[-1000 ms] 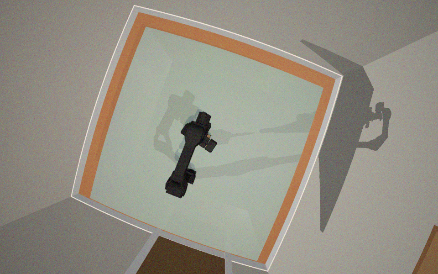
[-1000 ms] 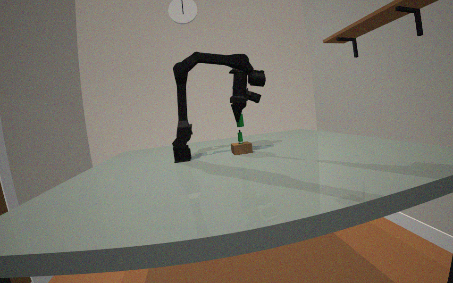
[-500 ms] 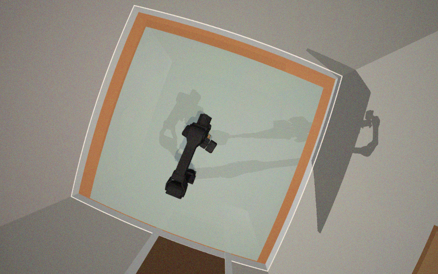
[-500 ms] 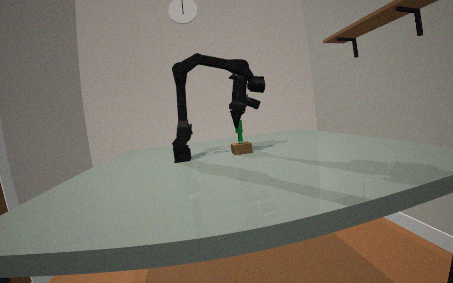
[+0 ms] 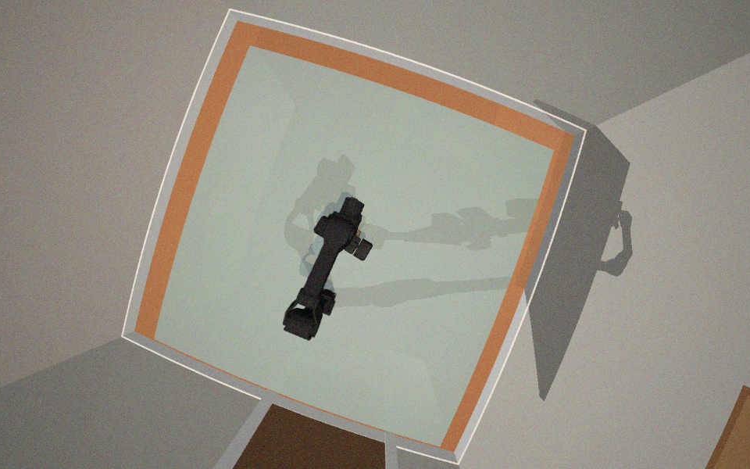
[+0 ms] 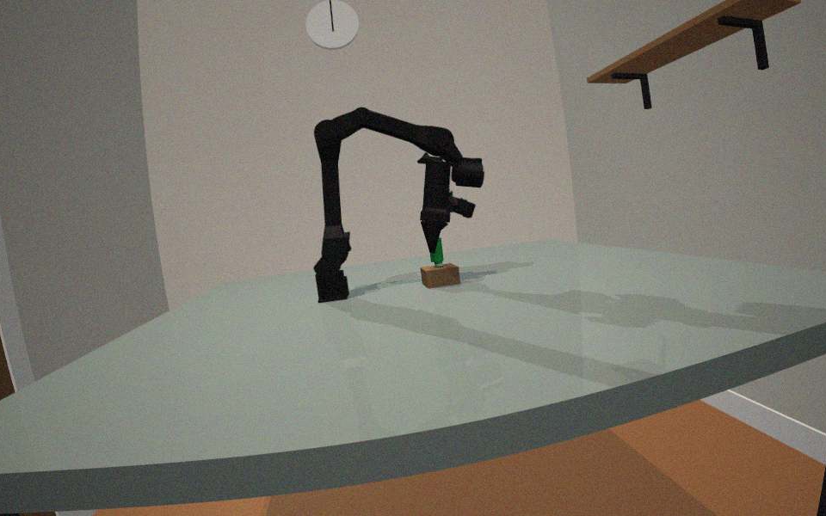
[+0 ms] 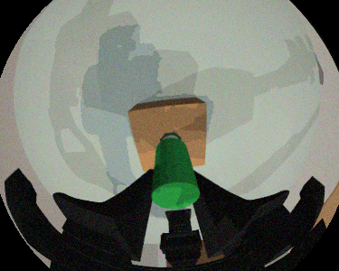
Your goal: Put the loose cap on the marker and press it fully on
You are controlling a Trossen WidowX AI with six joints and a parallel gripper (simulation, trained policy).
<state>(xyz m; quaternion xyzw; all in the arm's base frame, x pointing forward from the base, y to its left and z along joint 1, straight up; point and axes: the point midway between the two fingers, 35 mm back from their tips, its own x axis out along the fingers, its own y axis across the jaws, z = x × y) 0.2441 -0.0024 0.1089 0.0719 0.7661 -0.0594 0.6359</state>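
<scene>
My gripper tip is now 10 mm short of the green marker. Round my gripper tip: brown holder block 10 mm ahead, 60 mm below; then green cap 10 mm ahead, 10 mm above.
</scene>
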